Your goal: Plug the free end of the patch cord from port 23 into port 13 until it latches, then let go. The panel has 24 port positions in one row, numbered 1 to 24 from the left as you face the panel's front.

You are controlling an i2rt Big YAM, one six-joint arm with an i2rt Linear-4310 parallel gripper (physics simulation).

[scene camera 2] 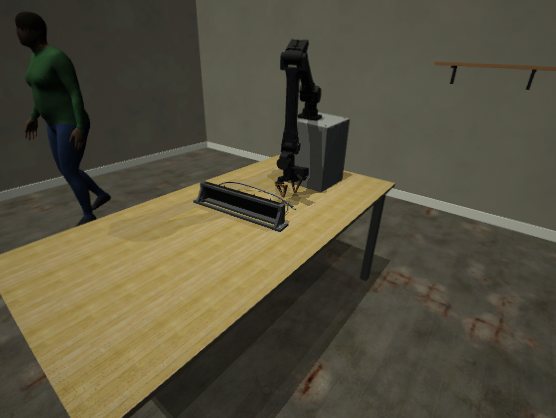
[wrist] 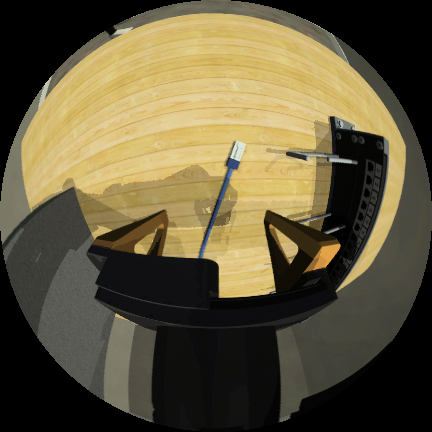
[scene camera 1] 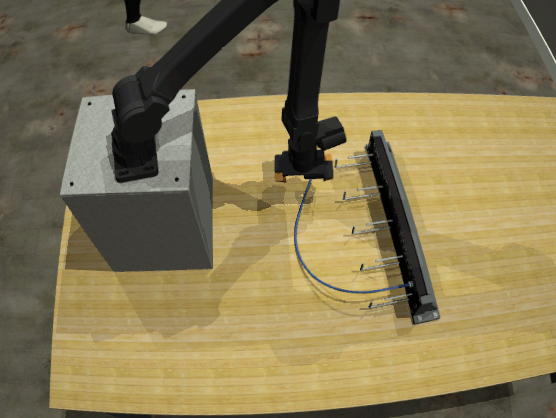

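Pixels of known places: gripper, between the fingertips: (scene camera 2: 289, 195) (wrist: 215, 215) (scene camera 1: 304, 179); arm's base, origin of its link: (scene camera 2: 309, 117) (scene camera 1: 135, 155).
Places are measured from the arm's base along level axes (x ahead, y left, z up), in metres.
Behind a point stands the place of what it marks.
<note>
The patch cord (scene camera 1: 296, 235) @[x 0.316, y -0.063, z -0.374 m] (wrist: 214, 219) @[x 0.362, y 0.035, z -0.372 m] is blue and curves over the table. One end is plugged in near the lower end of the panel (scene camera 1: 406, 225) @[x 0.566, y -0.145, z -0.280 m] (scene camera 2: 245, 202) @[x 0.576, y -0.066, z -0.317 m] (wrist: 344, 185) @[x 0.563, y 0.056, z -0.343 m] in scene camera 1. Its free plug (scene camera 2: 294, 208) @[x 0.413, y 0.116, z -0.373 m] (wrist: 237, 150) @[x 0.407, y 0.114, z -0.369 m], clear with a blue boot, lies on the table and is hidden under the arm in scene camera 1. My gripper (scene camera 1: 304, 168) @[x 0.368, y 0.064, z -0.330 m] (scene camera 2: 289, 192) @[x 0.368, y 0.064, z -0.330 m] (wrist: 215, 215) @[x 0.368, y 0.064, z -0.330 m] is open and empty, above the table. In the wrist view the cord runs through the gap between the fingertips, with the plug beyond them. Port numbers are not readable.
Several thin metal rods with upturned ends (scene camera 1: 353, 230) @[x 0.451, y -0.099, z -0.342 m] (wrist: 298, 156) @[x 0.463, y 0.103, z -0.337 m] stick out from the panel's robot side. The grey pedestal (scene camera 1: 145, 230) @[x -0.023, y -0.084, z -0.154 m] (scene camera 2: 335, 155) @[x 0.013, y 0.179, z -0.191 m] stands behind the gripper, on the wooden table (scene camera 1: 200, 365) @[x 0.017, y -0.343, z -0.378 m] (scene camera 2: 150, 300) @[x 1.201, y -0.002, z -0.379 m]. A person (scene camera 2: 57, 90) is in the room beyond the table.
</note>
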